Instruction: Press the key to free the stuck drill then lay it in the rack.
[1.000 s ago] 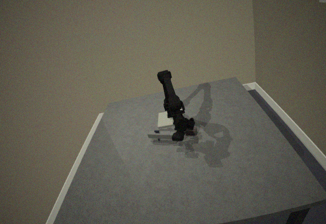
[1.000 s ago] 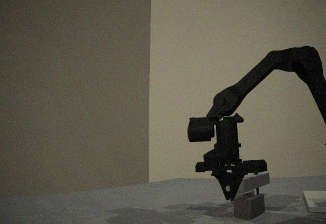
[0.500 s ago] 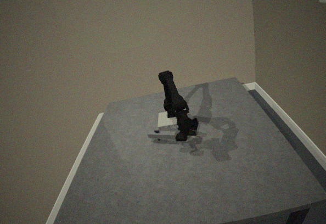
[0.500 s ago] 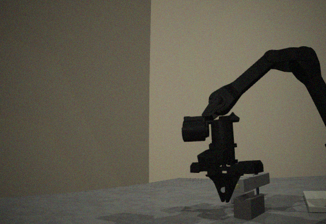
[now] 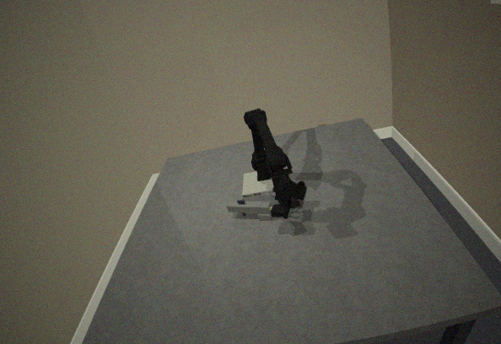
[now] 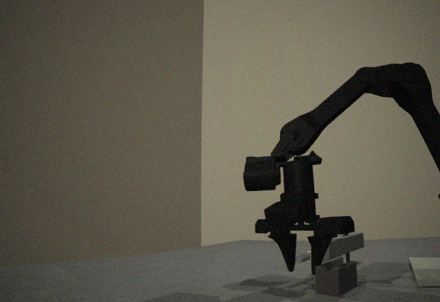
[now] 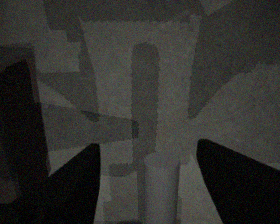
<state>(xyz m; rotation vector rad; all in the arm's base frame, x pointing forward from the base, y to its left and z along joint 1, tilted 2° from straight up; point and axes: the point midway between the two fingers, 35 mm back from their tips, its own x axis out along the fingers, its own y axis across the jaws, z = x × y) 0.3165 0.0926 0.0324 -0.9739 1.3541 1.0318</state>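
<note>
My gripper tip is 50 mm to the left of the drill, 30 mm below it and 10 mm past it. The rest, counted from my gripper tip: grey fixture: 150 mm to the right, 40 mm behind, 30 mm above; small dark key: 180 mm to the right, 50 mm behind, 40 mm above; dark rack: 70 mm behind, 30 mm to the left.
</note>
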